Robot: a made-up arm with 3 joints. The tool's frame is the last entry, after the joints. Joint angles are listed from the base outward. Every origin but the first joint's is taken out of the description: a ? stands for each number. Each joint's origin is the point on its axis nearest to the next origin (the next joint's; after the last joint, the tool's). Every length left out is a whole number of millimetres.
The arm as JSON. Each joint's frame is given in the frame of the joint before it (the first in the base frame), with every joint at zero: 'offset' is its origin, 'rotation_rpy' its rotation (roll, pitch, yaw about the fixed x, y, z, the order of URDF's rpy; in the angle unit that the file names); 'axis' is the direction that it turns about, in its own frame. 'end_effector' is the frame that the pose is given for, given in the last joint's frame.
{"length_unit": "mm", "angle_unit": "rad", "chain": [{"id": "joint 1", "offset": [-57.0, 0.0, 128.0], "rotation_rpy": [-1.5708, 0.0, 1.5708], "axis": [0.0, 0.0, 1.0]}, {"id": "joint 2", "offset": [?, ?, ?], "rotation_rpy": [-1.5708, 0.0, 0.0], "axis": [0.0, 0.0, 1.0]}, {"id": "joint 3", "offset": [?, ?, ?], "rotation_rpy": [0.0, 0.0, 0.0], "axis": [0.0, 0.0, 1.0]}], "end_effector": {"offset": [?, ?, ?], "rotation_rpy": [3.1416, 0.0, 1.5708]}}
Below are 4 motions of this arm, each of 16 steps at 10 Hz.
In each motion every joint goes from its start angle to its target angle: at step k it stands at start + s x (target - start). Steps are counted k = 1, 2, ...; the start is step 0. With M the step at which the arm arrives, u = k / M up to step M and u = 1 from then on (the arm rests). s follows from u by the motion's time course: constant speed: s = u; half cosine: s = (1 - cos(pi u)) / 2; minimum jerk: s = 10 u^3 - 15 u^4 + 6 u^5.
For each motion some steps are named. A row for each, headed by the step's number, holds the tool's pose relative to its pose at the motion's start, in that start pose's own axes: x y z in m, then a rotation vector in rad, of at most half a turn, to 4 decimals.
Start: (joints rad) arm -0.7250 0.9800 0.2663
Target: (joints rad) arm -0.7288 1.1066 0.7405
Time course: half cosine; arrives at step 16
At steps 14, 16:
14: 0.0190 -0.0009 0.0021 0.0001 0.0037 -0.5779
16: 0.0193 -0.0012 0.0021 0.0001 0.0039 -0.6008

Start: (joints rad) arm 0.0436 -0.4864 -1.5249
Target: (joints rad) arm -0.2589 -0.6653 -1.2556
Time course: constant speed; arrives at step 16
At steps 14, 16:
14: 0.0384 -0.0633 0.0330 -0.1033 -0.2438 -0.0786
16: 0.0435 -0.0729 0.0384 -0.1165 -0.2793 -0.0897

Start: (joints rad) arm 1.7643 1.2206 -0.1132
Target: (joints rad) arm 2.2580 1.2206 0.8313
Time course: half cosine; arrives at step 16
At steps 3, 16:
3: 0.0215 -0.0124 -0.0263 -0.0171 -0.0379 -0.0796
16: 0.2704 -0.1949 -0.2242 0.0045 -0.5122 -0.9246

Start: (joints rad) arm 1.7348 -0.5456 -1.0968
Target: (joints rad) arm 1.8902 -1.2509 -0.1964
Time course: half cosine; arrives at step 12
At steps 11, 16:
11: -0.1930 -0.2237 0.0027 -0.0037 0.1529 -0.1914
16: -0.1950 -0.2283 0.0029 -0.0040 0.1556 -0.1947

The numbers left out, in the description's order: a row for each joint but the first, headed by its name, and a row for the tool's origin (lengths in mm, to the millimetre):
joint 2: 323.0 390.0 0.0
joint 3: -56.0 -381.0 0.0
tool: 84.0 58.0 0.0

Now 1 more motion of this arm.
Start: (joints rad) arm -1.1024 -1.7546 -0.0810
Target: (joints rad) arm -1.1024 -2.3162 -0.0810
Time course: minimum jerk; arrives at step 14
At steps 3, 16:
3: -0.0021 -0.0128 0.0000 0.0000 0.0000 0.0390
16: 0.0187 -0.1828 0.0000 0.0000 0.0000 0.5616

